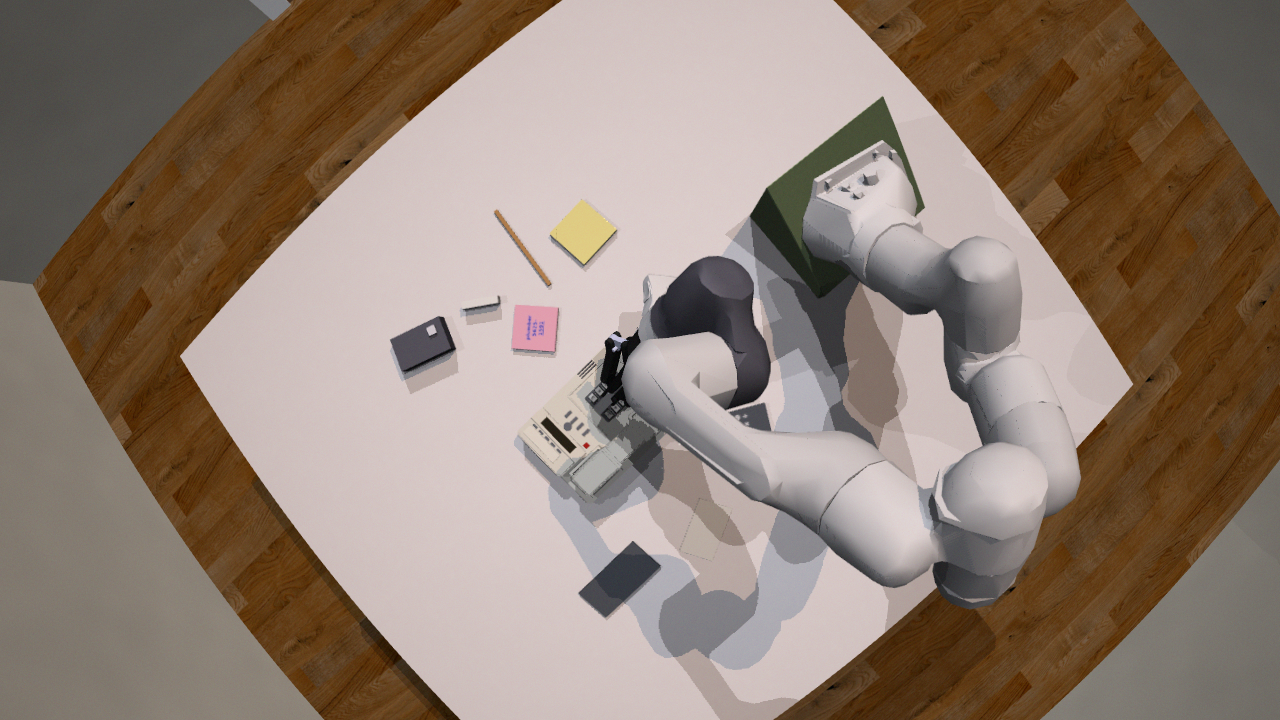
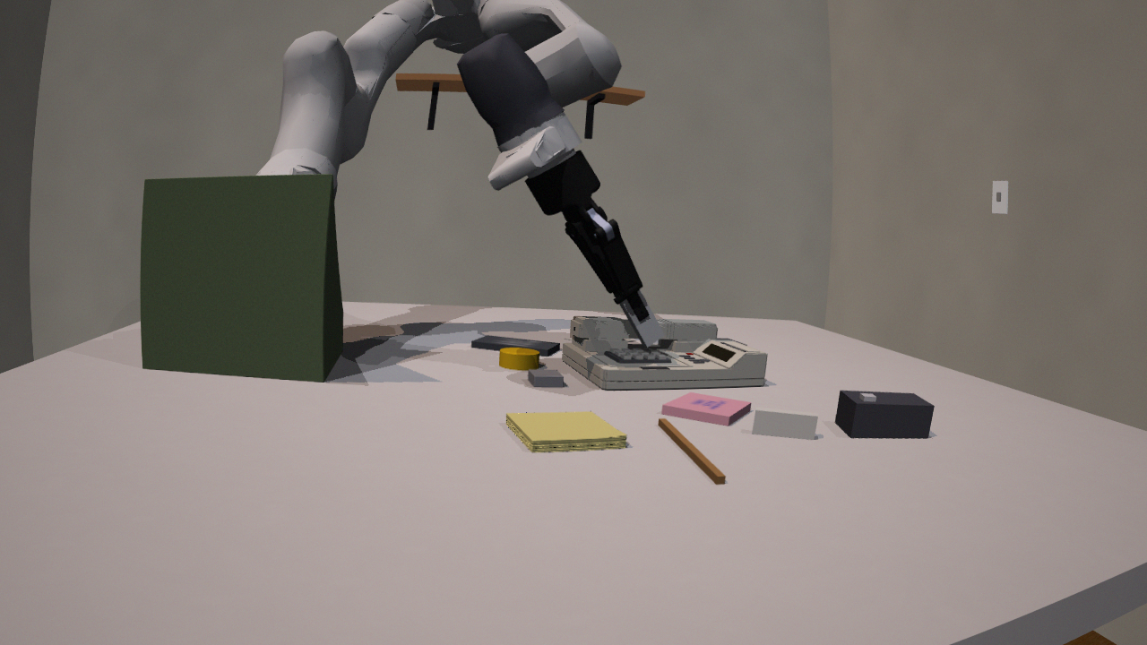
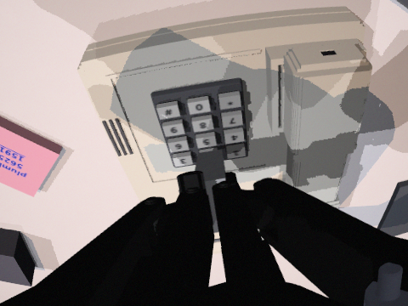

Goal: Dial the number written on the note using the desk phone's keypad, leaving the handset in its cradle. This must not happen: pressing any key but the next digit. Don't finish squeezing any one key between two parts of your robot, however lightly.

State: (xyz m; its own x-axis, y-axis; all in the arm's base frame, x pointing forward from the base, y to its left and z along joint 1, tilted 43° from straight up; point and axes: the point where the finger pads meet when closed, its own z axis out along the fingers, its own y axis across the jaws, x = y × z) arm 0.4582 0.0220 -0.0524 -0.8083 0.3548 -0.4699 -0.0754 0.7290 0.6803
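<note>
The handset lies 7 cm to the left of my hand, 3 cm below it and 3 cm ahead of it. The rest, counted from my hand: pink note 17 cm to the right, 7 cm below, 2 cm ahead; grey block 12 cm behind, 7 cm below, 4 cm to the right; white block 27 cm to the right, 7 cm ahead, 6 cm below.
</note>
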